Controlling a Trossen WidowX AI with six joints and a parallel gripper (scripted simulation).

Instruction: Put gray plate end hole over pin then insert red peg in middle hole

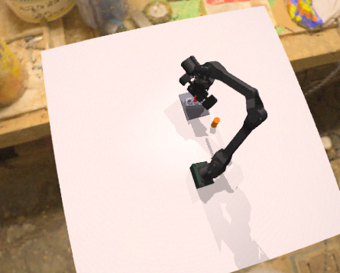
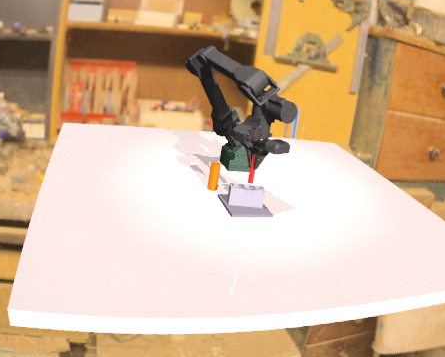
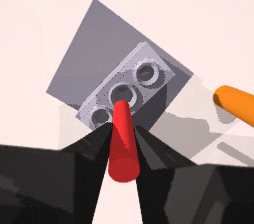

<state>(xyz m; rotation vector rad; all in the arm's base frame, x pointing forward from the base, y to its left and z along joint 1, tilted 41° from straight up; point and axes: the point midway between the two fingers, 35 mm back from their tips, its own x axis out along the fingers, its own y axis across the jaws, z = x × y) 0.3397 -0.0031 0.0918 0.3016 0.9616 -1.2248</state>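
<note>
My gripper tip is now right at the red peg. The rest, counted from my gripper tip: gray base: 10 cm below, 1 cm to the left, 1 cm ahead; orange cylinder: 12 cm behind, 7 cm to the right, 7 cm below; gray plate: 7 cm below, 1 cm to the right.
</note>
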